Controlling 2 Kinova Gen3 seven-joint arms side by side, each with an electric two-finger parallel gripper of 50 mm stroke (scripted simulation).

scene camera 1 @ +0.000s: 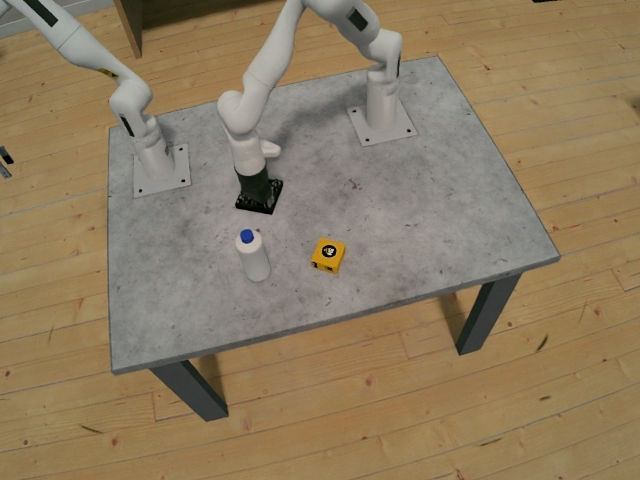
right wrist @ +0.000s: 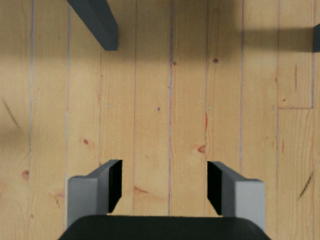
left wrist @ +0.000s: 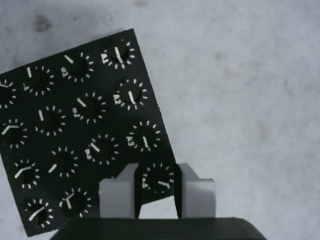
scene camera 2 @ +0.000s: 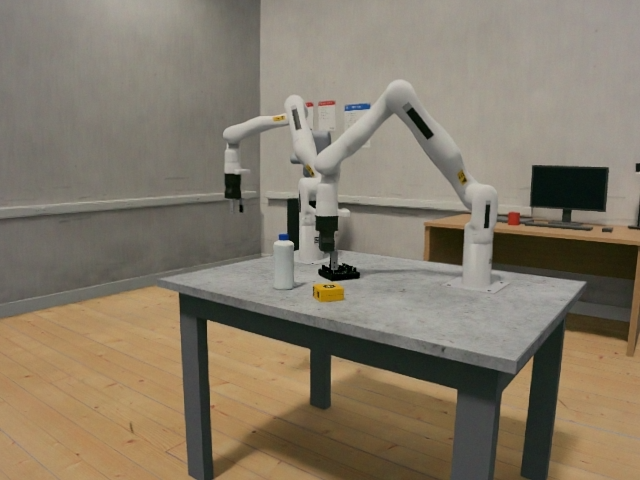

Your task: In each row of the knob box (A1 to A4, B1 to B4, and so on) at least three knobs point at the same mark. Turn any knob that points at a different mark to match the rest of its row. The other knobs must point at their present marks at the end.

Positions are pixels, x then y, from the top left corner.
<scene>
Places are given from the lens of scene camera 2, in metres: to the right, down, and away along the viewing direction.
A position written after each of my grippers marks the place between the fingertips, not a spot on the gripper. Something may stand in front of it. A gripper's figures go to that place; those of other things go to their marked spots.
my left gripper [scene camera 2: 333, 268]: 0.05, 0.10, 1.72
white bottle [scene camera 2: 283, 248]: -0.11, 0.03, 1.56
</scene>
